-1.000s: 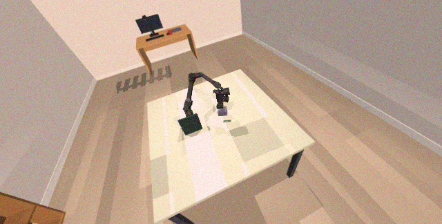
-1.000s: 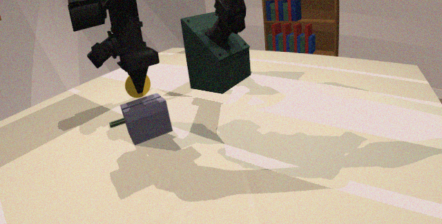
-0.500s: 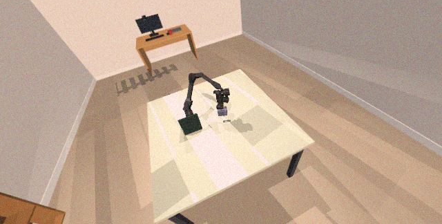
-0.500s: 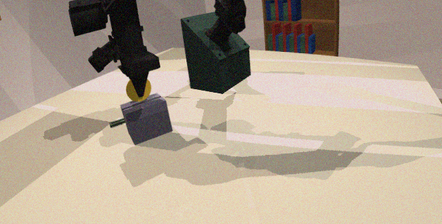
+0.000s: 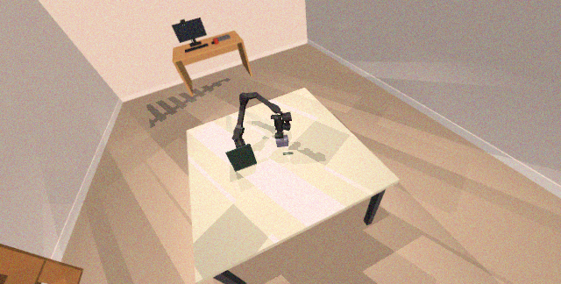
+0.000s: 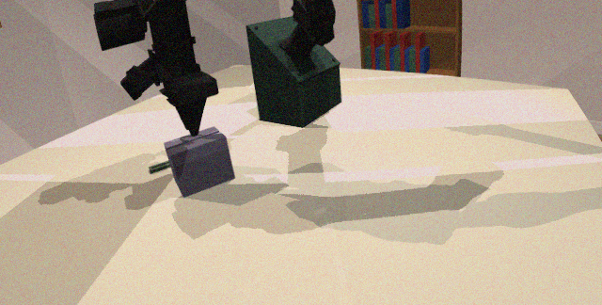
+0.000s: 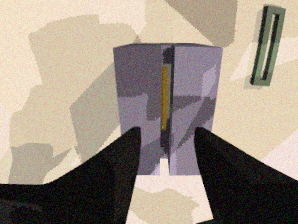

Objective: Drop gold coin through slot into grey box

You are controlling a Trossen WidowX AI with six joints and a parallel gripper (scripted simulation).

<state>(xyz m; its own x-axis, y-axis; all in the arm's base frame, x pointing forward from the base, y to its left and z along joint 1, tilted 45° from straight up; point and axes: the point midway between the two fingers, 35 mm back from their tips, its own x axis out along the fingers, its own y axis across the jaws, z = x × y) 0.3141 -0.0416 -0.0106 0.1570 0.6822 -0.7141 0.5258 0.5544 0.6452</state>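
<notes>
The gold coin lies 6 cm below my gripper tip.
</notes>
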